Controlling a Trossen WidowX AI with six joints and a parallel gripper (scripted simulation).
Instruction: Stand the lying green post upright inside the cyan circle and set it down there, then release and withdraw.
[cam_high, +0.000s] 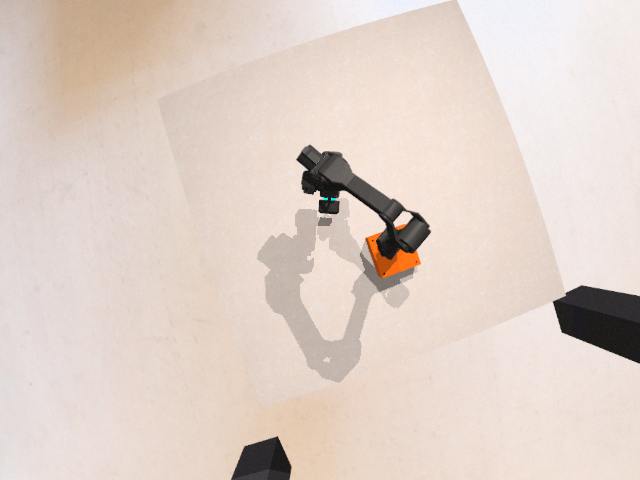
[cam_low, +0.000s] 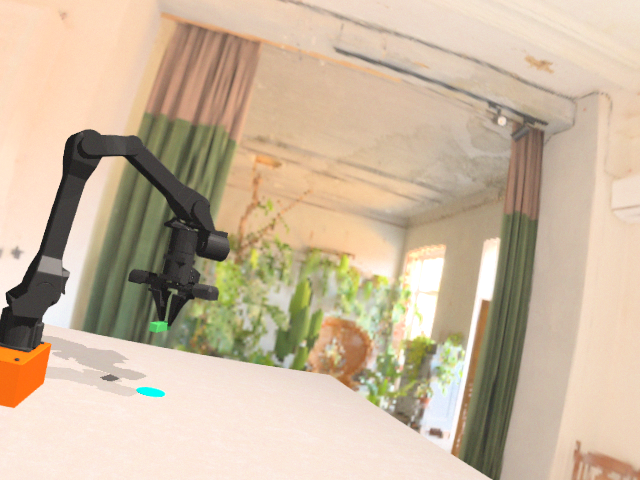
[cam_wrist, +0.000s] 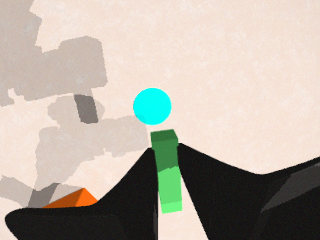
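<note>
My gripper tip is 14 cm above the cyan circle. The rest, counted from my gripper tip: green post (1 cm behind, 2 cm to the right).
</note>
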